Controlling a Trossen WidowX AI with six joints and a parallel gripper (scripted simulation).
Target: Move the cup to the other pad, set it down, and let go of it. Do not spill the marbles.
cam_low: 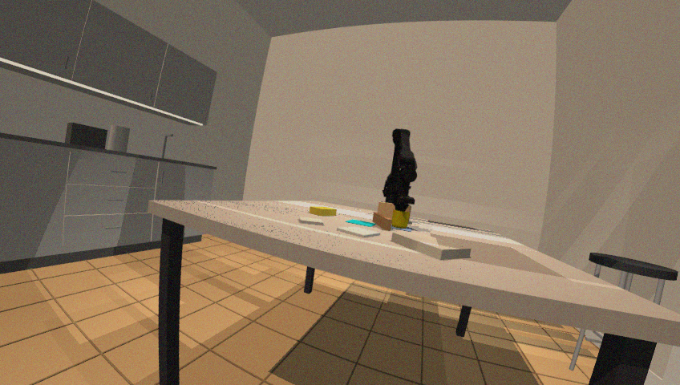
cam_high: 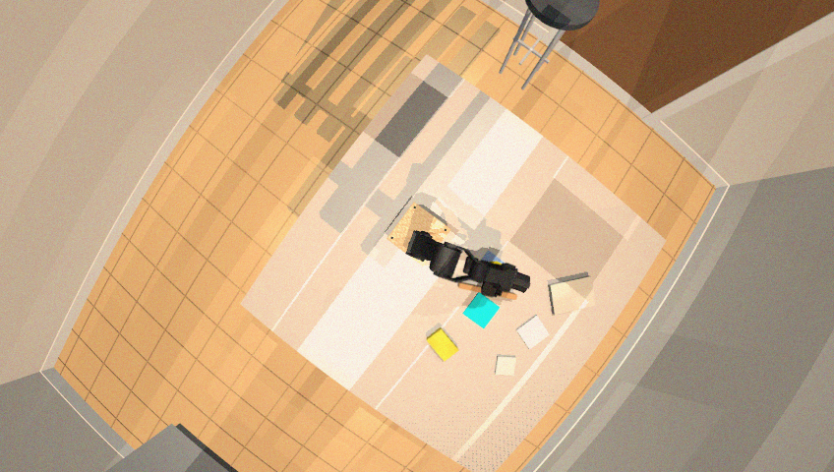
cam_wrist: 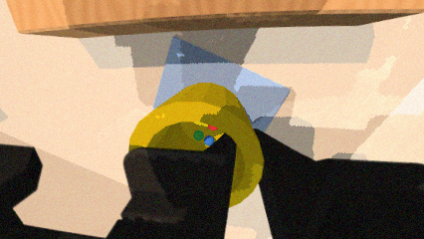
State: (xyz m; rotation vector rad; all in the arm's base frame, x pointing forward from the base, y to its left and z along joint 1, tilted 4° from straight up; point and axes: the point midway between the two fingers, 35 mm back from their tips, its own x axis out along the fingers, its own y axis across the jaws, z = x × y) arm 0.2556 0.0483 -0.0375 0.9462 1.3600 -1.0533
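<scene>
Right now my gripper tip is 4 cm above the pale blue pad, 3 cm short of it and 1 cm to the right of it. Round my gripper tip: cyan pad: 15 cm to the right, 8 cm ahead, 4 cm below; then yellow cup: 2 cm ahead, 1 cm to the left; then low wooden wall: 7 cm to the right, 5 cm ahead, 2 cm below.
</scene>
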